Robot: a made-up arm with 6 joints.
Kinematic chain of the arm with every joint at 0, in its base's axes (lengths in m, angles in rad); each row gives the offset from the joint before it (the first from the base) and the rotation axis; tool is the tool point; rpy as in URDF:
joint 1: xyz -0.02 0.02 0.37 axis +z
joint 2: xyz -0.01 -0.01 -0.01 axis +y
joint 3: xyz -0.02 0 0.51 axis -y
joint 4: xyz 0.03 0 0 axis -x
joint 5: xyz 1.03 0 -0.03 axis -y
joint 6: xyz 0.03 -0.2 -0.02 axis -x
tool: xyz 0 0.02 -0.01 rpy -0.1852 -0.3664 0.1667
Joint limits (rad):
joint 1: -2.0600..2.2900
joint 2: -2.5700..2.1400
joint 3: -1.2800..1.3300
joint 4: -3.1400..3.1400
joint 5: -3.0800..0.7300
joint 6: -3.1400..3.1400
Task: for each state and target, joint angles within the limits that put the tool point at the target. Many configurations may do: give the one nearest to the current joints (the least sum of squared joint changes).
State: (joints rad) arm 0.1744 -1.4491 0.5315 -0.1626 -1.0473 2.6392
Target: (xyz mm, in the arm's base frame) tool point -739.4 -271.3 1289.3
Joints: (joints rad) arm 0.1095 -1.7384 0.1677 -0.2333 -1.0940 2.6102
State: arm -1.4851 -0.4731 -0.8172 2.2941 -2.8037 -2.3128
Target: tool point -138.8 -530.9 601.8
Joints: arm -1.9814 -1.1836 -1.2800 2.3793 -2.9488 -2.1845
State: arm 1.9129 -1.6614 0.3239 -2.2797 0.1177 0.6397
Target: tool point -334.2 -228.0 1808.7
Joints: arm 1.1344 -0.7771 0.8328 -2.4789 0.1963 0.6966
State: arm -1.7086 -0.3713 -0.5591 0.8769 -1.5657 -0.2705
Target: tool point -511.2 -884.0 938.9
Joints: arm -1.9072 0.0079 -0.0283 0.9326 -1.5117 -0.3059
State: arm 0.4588 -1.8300 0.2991 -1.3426 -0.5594 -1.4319
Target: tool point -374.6 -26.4 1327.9
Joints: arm 0.1865 -1.7744 -0.1645 -1.4758 -0.5915 -1.4224
